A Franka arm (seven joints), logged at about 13 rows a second.
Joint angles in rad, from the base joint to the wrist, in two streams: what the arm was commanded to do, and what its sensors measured. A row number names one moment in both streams.
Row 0, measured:
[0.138, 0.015, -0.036, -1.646, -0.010, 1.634, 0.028]
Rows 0 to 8, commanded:
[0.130, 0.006, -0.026, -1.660, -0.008, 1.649, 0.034]
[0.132, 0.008, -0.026, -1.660, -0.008, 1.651, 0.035]
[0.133, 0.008, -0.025, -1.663, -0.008, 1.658, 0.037]
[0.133, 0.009, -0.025, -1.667, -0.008, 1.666, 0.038]
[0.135, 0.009, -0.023, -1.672, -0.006, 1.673, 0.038]
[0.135, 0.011, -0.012, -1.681, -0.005, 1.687, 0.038]
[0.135, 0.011, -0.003, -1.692, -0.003, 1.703, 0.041]
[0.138, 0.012, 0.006, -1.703, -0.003, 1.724, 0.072]
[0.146, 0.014, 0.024, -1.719, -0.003, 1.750, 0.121]
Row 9, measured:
[0.139, 0.021, -0.004, -1.683, -0.008, 1.704, 0.054]
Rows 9 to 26, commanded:
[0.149, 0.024, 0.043, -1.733, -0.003, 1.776, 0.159]
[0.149, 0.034, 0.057, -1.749, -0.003, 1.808, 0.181]
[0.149, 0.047, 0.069, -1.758, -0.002, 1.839, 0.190]
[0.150, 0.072, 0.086, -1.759, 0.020, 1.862, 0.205]
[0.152, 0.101, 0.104, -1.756, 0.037, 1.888, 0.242]
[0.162, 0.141, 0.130, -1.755, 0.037, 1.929, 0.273]
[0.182, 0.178, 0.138, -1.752, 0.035, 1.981, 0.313]
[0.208, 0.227, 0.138, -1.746, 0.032, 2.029, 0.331]
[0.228, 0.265, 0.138, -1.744, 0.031, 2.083, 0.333]
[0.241, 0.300, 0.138, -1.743, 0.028, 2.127, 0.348]
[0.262, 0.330, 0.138, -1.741, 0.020, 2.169, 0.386]
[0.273, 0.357, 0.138, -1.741, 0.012, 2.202, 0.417]
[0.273, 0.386, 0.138, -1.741, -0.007, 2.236, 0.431]
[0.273, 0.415, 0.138, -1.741, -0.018, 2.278, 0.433]
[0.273, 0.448, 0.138, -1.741, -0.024, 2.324, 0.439]
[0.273, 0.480, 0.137, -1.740, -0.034, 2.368, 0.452]
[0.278, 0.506, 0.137, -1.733, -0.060, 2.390, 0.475]
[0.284, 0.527, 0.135, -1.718, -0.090, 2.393, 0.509]
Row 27, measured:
[0.273, 0.479, 0.136, -1.758, -0.039, 2.374, 0.447]
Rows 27 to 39, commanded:
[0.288, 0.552, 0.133, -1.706, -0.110, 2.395, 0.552]
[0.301, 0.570, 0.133, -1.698, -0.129, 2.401, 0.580]
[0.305, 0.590, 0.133, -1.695, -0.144, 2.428, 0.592]
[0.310, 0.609, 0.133, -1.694, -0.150, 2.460, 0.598]
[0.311, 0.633, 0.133, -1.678, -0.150, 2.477, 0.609]
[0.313, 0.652, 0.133, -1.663, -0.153, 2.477, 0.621]
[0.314, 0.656, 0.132, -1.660, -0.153, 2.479, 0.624]
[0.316, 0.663, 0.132, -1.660, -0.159, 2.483, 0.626]
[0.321, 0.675, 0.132, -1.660, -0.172, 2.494, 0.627]
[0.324, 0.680, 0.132, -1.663, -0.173, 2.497, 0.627]
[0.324, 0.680, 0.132, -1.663, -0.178, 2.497, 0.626]
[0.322, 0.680, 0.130, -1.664, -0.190, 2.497, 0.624]
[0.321, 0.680, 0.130, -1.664, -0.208, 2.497, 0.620]
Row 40, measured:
[0.313, 0.671, 0.137, -1.682, -0.171, 2.493, 0.599]
